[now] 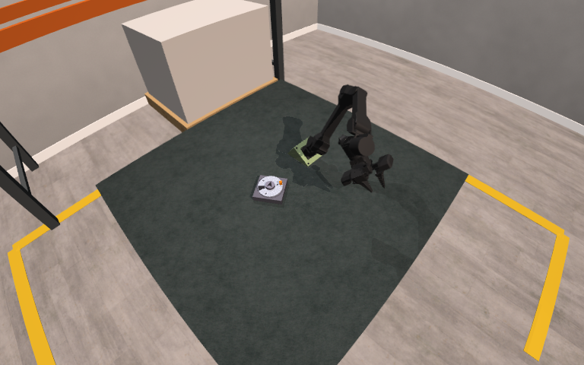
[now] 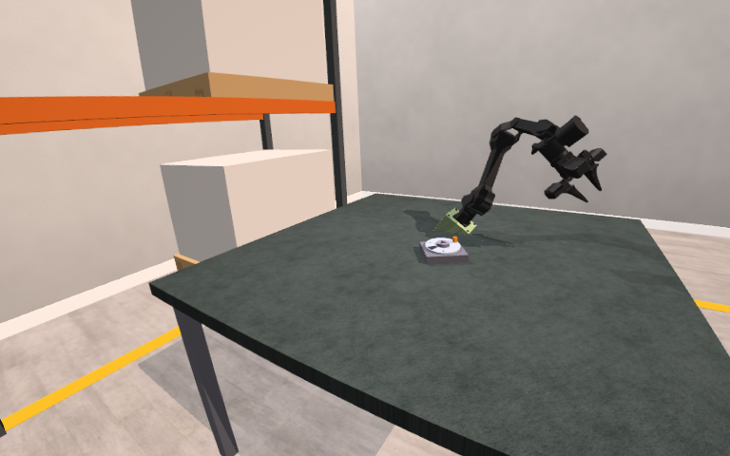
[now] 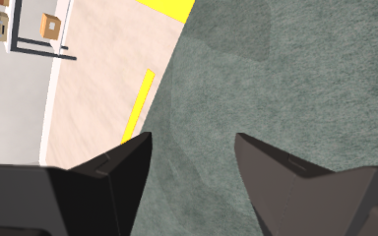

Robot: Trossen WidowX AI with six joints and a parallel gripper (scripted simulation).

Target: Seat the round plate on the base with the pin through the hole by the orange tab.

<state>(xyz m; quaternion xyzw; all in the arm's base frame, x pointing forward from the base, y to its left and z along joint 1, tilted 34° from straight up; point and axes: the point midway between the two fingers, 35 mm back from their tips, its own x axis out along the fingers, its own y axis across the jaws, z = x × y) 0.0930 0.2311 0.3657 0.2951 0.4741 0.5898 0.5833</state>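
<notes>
My hand is 360 mm to the left of the round hub, 180 mm short of it and 180 mm above it. Round my hand: round white plate (360 mm to the right, 180 mm below, 180 mm ahead).
</notes>
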